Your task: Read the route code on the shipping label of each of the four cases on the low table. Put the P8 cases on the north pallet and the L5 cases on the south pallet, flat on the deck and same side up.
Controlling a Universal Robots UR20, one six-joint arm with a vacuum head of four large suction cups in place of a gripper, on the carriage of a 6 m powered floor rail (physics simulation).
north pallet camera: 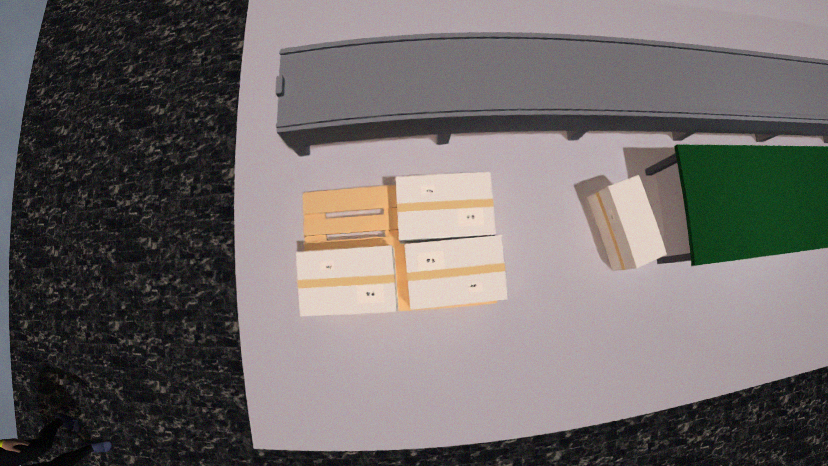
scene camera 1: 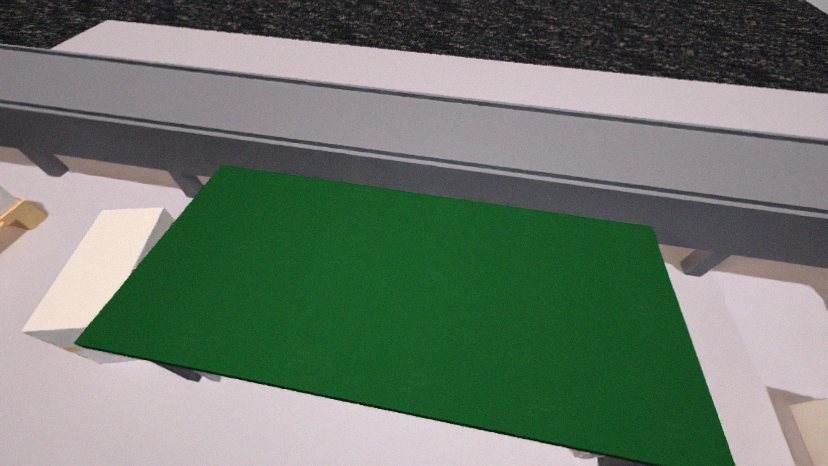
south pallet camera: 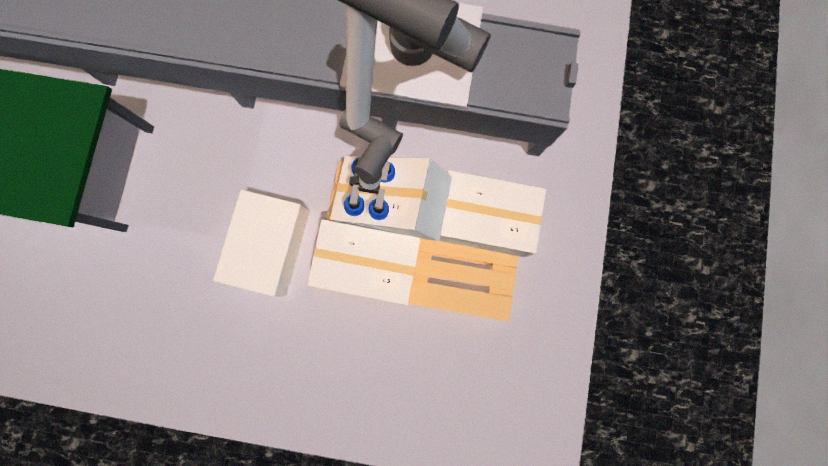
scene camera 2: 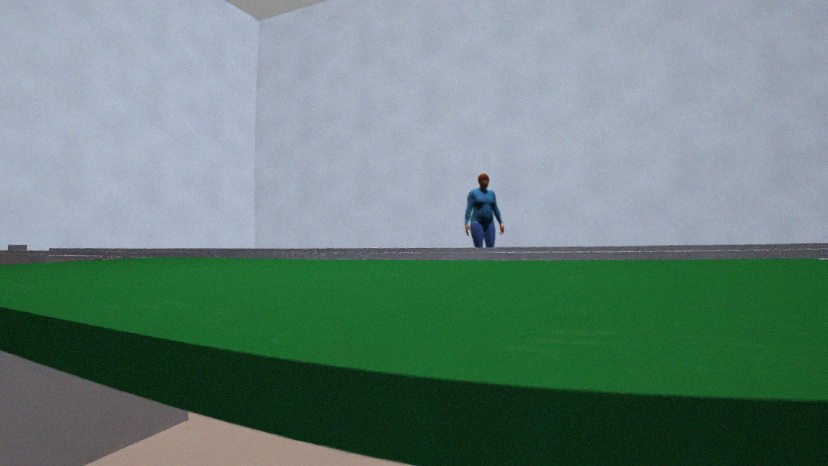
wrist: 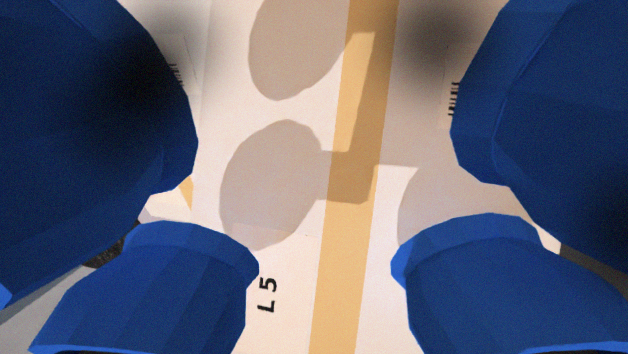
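Seen in the pictures: hand, its tool point: (wrist: 322,205); arm's base, origin of its link: (south pallet camera: 412,45).
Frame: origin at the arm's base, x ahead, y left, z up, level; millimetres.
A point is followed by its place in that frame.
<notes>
My suction gripper (south pallet camera: 368,188) {y -76, x 848, z 36 mm} (wrist: 320,190) {y -76, x 848, z 36 mm} is open. Its four blue cups hang over an L5 case (south pallet camera: 405,176) {y 92, x 748, z 41 mm} (wrist: 290,320) {y 89, x 881, z 42 mm}, apart from its top; their shadows fall on it. This case is at the south pallet's (south pallet camera: 501,306) {y 776, x 1320, z -426 mm} upper left in the south pallet view and looks tilted, right end raised, beside another case (south pallet camera: 492,217) {y 600, x 844, z -158 mm}. A third case (south pallet camera: 362,263) {y -67, x 1219, z -163 mm}, labelled L5, lies flat at lower left. The north pallet (north pallet camera: 345,199) {y -5624, x 670, z -427 mm} bears three flat cases (north pallet camera: 446,225) {y -5013, x 917, z -177 mm} (north pallet camera: 454,277) {y -4992, x 1217, z -161 mm} (north pallet camera: 347,274) {y -5591, x 1160, z -134 mm}; their codes are too small to read surely. The green low table (scene camera 1: 405,289) {y -2517, x 948, z -40 mm} (scene camera 2: 405,312) {y -2220, x 1166, z -40 mm} (north pallet camera: 764,196) {y -2692, x 879, z -40 mm} (south pallet camera: 40,150) {y -1896, x 921, z -40 mm} stands between the pallets.
The grey rail (scene camera 1: 405,133) (north pallet camera: 492,75) (south pallet camera: 173,34) runs behind the table and pallets. A white box (scene camera 1: 98,272) {y -3718, x 1019, z -196 mm} (north pallet camera: 637,222) {y -3755, x 979, z -196 mm} stands at the table's north end, another (south pallet camera: 260,243) {y -699, x 1198, z -320 mm} beside the south pallet. A person (scene camera 2: 483,208) stands beyond the rail; part of another (north pallet camera: 52,442) shows in the north pallet view.
</notes>
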